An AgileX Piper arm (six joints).
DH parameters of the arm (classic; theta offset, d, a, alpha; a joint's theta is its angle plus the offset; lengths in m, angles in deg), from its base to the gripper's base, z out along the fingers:
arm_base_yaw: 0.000 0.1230 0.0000 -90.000
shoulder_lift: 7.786 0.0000 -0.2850 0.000
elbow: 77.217 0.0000 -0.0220 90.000
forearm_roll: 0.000 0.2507 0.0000 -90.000
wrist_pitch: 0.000 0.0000 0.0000 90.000
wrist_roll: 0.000 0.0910 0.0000 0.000
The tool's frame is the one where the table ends.
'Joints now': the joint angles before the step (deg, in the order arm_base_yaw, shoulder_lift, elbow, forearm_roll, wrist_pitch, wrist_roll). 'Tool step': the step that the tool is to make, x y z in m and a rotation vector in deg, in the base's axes. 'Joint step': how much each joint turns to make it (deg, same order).
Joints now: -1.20, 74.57, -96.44, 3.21, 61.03, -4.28
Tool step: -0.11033, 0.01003, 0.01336, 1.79, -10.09, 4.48
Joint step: 0.00, -20.32, 11.87, 5.70, -1.30, -3.40
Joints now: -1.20, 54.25, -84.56, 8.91, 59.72, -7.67
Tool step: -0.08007, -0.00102, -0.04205, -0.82, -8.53, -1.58
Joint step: 0.03, -20.20, 18.06, -1.47, -6.47, -0.01
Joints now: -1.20, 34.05, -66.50, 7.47, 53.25, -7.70
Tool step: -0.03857, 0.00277, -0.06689, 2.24, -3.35, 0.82
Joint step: 0.14, -16.21, 17.90, 2.19, -5.06, 0.10
